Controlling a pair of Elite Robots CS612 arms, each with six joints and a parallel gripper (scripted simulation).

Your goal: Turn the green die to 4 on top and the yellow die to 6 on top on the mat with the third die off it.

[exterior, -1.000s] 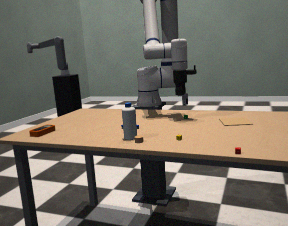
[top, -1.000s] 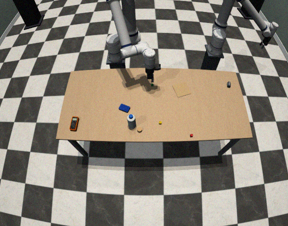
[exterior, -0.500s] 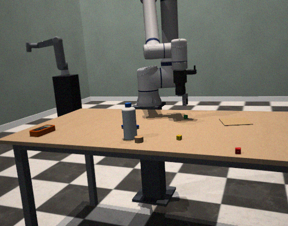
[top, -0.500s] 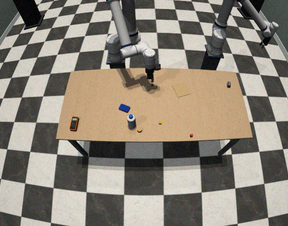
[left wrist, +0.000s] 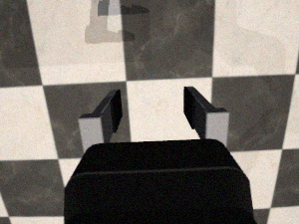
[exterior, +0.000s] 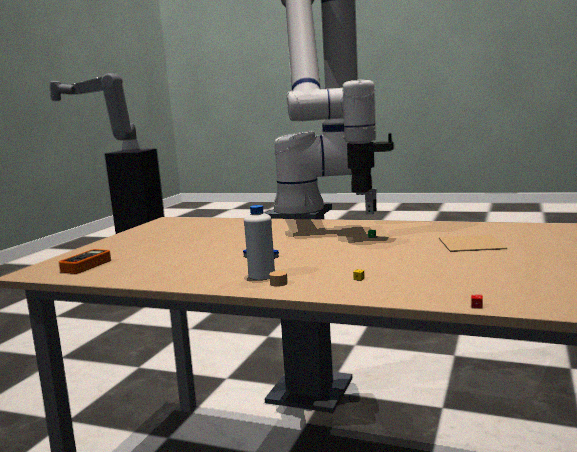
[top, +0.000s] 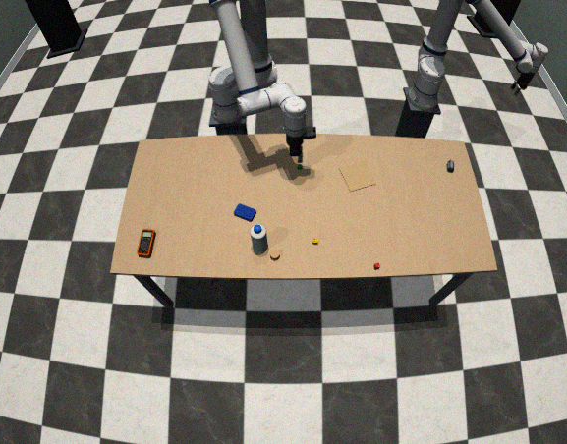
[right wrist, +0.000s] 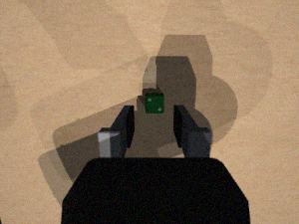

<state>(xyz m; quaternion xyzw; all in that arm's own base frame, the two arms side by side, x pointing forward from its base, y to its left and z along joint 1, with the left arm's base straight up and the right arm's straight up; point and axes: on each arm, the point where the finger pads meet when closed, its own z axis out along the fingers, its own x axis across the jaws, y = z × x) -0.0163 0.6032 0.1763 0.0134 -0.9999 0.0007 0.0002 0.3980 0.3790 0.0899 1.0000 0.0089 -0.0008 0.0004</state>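
Now: the green die 8 cm below my right hand. Also, from my right hand: yellow die (39 cm ahead, 1 cm to the left, 8 cm below); then thin tan mat (8 cm ahead, 27 cm to the left, 9 cm below); then blue box (22 cm ahead, 27 cm to the right, 8 cm below).
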